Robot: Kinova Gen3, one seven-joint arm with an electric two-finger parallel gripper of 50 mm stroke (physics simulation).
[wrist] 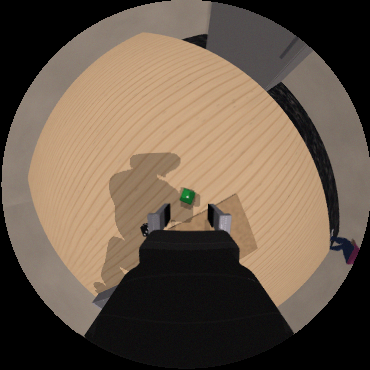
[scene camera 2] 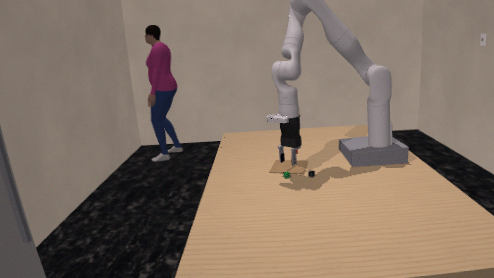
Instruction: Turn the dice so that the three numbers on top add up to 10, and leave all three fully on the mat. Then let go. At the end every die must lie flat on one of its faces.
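Places are measured from the arm's base along level axes (x ahead, y left, z up), in metres.
Pixels of known places: gripper, fingertip midpoint: [wrist: 188,211] [scene camera 2: 288,163]; arm's base at its link origin: [scene camera 2: 379,144].
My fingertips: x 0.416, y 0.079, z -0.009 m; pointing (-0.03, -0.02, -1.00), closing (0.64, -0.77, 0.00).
Ahead of a thing's pixels: the offset from my fingertips to its top centre. Level surfaces: height alone.
My gripper [scene camera 2: 288,160] [wrist: 188,211] is open and empty, pointing down above the brown mat @[0.093 m right, 0.023 m back, 0.050 m down] [scene camera 2: 275,169] [wrist: 244,231]. The green die @[0.011 m left, 0.010 m ahead, 0.034 m down] [scene camera 2: 286,175] [wrist: 188,196] lies on the table just off the mat's near edge, ahead of the fingers in the wrist view; one pale dot shows on its top. The black die @[0.025 m left, 0.085 m back, 0.034 m down] [scene camera 2: 311,174] [wrist: 145,229] stands on the table beside the mat, outside the left finger in the wrist view; its top number is too small to read. A bit of the red die @[0.253 m right, 0.086 m back, 0.034 m down] [scene camera 2: 297,151] shows behind a finger; its number is hidden, and it does not show in the wrist view.
The arm's grey base [scene camera 2: 375,153] [wrist: 103,298] stands on the wooden table @[0.054 m down] [scene camera 2: 325,225] [wrist: 100,110], right of the mat in the scene view. The arm's shadow falls across the table around the black die. A person [scene camera 2: 161,70] [wrist: 345,249] stands beyond the table.
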